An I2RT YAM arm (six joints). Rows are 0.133 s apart.
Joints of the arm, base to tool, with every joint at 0 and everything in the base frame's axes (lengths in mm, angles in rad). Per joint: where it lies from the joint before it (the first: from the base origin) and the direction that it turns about. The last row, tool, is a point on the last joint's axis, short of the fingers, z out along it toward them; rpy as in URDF.
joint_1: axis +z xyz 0 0 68
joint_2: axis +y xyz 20 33.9 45.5
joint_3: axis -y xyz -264 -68.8 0
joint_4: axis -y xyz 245 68.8 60
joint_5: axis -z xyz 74 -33.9 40.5
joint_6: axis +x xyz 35.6 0 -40.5
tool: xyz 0 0 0 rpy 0 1.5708 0
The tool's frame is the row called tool.
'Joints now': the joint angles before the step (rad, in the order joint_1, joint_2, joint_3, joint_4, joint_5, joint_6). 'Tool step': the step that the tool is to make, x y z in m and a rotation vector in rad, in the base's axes. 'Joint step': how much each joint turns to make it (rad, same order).
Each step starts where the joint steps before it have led.
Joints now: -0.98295 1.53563 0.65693 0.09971 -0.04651 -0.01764
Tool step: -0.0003 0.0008 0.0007 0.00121 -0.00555 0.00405
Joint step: -0.00015 -0.00537 -0.00250 -0.00075 -0.00671 0.00082
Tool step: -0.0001 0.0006 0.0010 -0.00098 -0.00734 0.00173
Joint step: 0.00025 -0.00538 -0.00214 0.00181 -0.00495 0.00295
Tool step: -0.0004 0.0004 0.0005 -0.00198 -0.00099 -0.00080
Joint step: -0.00032 -0.00379 -0.00194 0.00036 0.00054 0.00014
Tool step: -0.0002 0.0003 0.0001 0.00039 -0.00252 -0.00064
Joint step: -0.00016 -0.00178 -0.00164 0.00105 -0.00126 0.00200
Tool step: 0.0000 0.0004 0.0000 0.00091 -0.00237 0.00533
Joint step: 0.00009 -0.00129 -0.00141 0.00057 -0.00549 -0.00186
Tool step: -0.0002 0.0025 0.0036 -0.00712 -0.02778 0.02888
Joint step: 0.00003 -0.02004 -0.00925 0.01006 -0.03414 -0.00591
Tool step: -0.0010 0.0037 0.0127 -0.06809 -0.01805 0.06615
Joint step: -0.00006 -0.05331 -0.00971 0.01603 -0.03496 -0.06104
